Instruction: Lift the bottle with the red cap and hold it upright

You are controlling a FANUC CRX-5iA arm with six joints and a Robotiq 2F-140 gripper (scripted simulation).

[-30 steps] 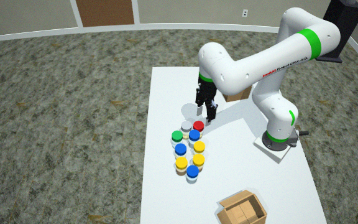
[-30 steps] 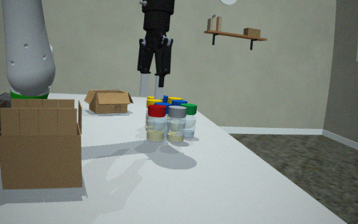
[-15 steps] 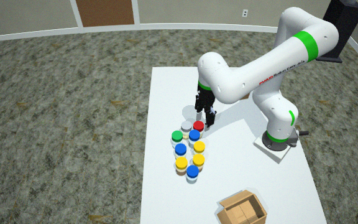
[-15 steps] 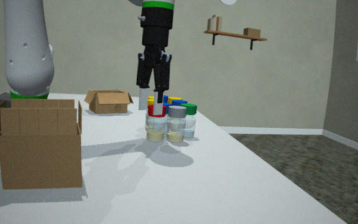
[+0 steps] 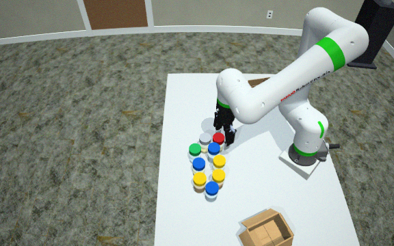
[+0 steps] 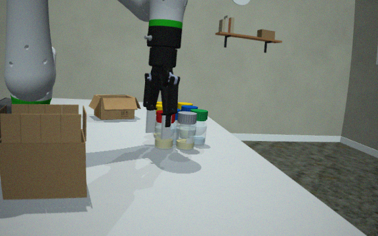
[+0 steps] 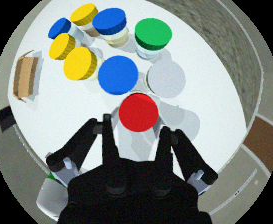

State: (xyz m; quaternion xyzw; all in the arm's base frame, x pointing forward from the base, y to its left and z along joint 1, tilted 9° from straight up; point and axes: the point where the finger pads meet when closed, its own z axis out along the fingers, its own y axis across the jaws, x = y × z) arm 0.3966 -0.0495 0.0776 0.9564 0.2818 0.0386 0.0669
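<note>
Right now the red-capped bottle is 20 mm below my hand, 20 mm ahead of it and 10 mm to the left of it. Also, from my hand: yellow-capped bottle: 130 mm to the left, 20 mm below, 20 mm ahead; then grey-capped bottle: 80 mm ahead, 20 mm to the left, 20 mm below; then green-capped bottle: 130 mm ahead, 80 mm to the left, 20 mm below.
</note>
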